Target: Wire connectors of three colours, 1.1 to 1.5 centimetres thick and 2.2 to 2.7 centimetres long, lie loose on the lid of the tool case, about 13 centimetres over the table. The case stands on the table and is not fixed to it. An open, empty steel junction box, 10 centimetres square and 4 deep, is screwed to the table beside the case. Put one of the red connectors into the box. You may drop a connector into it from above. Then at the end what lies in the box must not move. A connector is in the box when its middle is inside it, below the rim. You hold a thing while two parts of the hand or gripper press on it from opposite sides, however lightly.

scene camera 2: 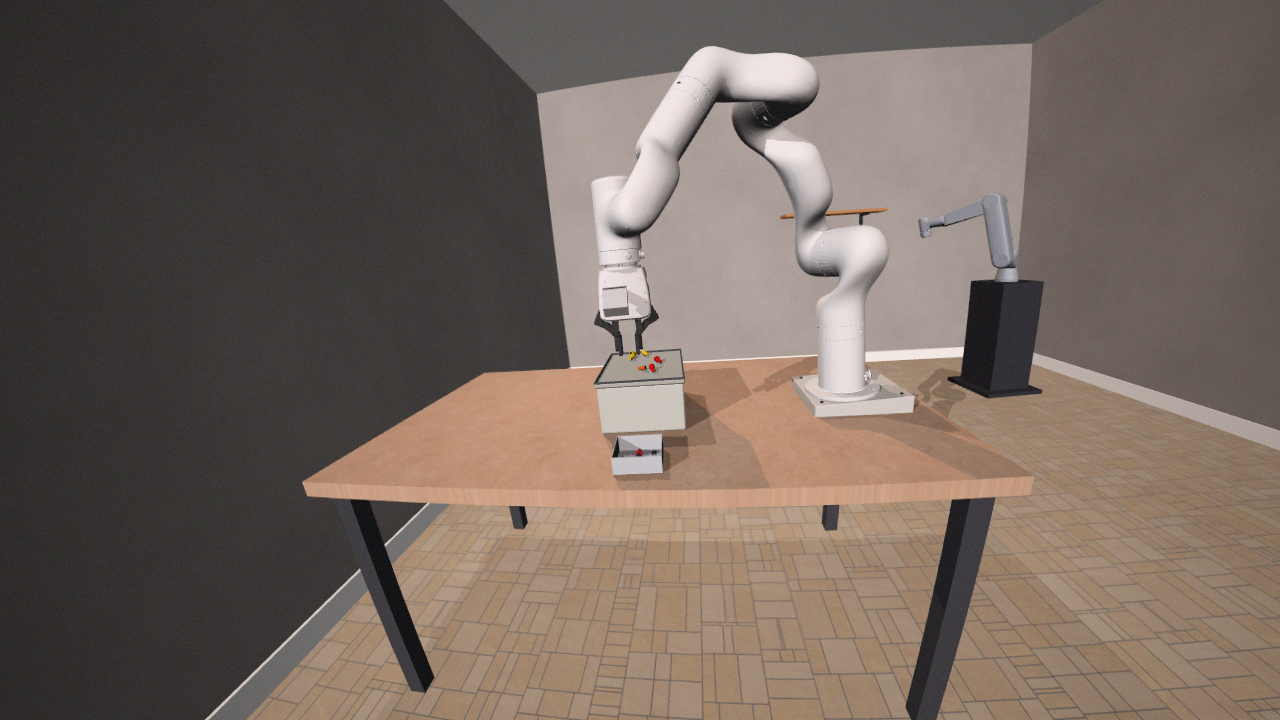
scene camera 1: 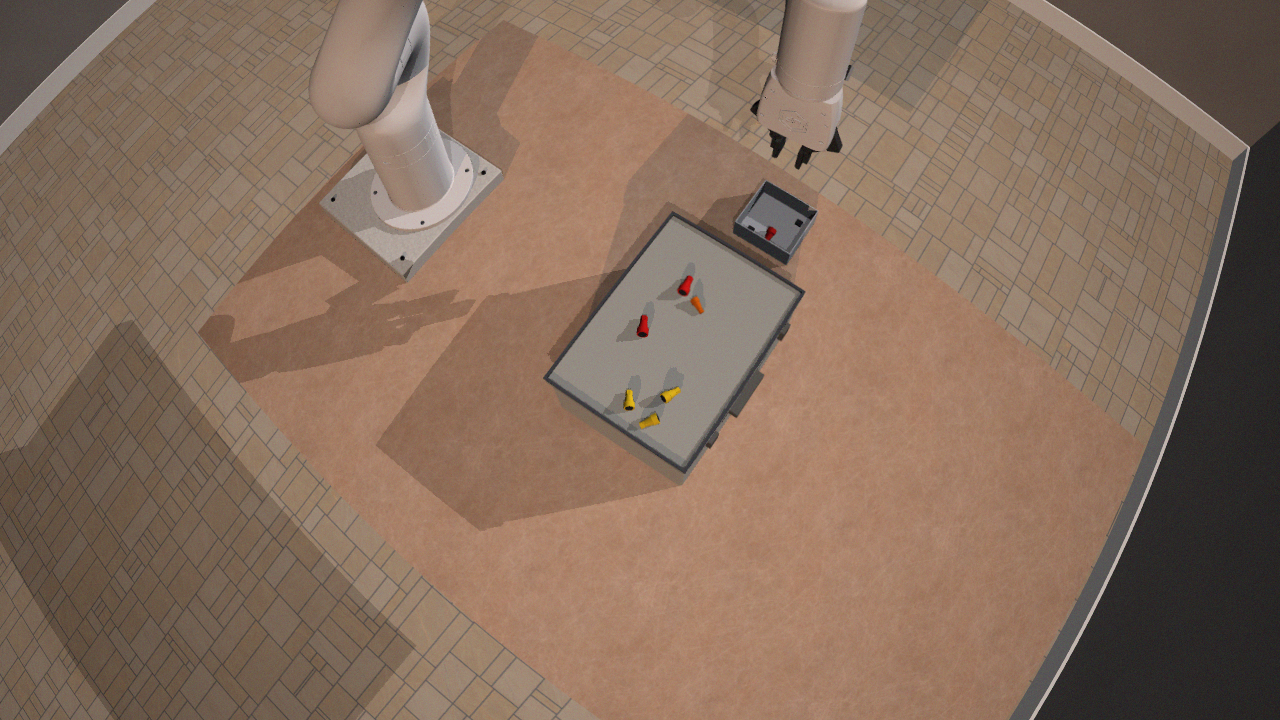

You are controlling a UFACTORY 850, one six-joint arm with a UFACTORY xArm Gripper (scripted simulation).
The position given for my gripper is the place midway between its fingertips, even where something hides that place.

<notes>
I see my gripper (scene camera 1: 789, 156) and a tool case (scene camera 1: 711, 356).
The tool case also shows in scene camera 2 (scene camera 2: 630, 400).
</notes>
